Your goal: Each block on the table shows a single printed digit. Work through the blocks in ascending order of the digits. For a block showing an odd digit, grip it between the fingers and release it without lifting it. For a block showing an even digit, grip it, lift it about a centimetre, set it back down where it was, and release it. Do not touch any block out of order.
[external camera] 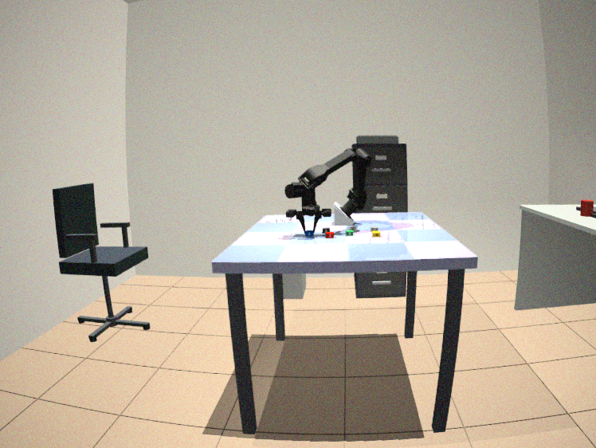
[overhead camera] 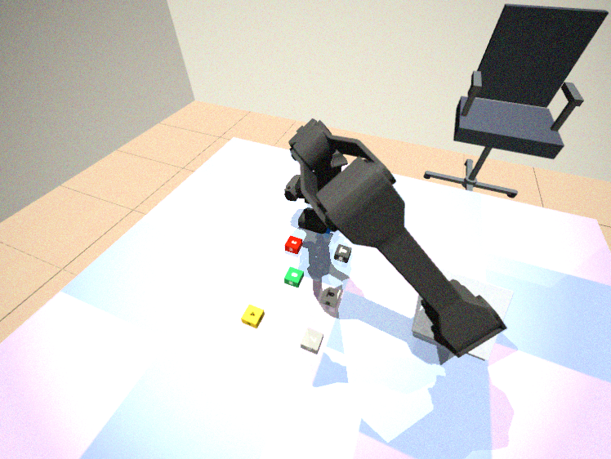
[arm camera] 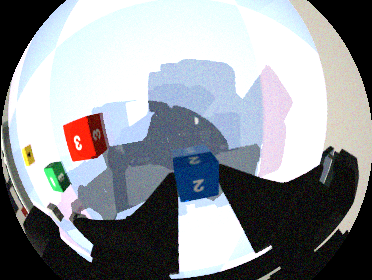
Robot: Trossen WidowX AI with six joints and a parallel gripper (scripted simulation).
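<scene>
My gripper tip is 5 cm short of the red block and 8 cm to the right of it. From my gripper tip the other things lie so: green block (3 cm ahead, 17 cm to the left); black block (6 cm behind, 8 cm to the left); blue block (right at my gripper tip).
</scene>
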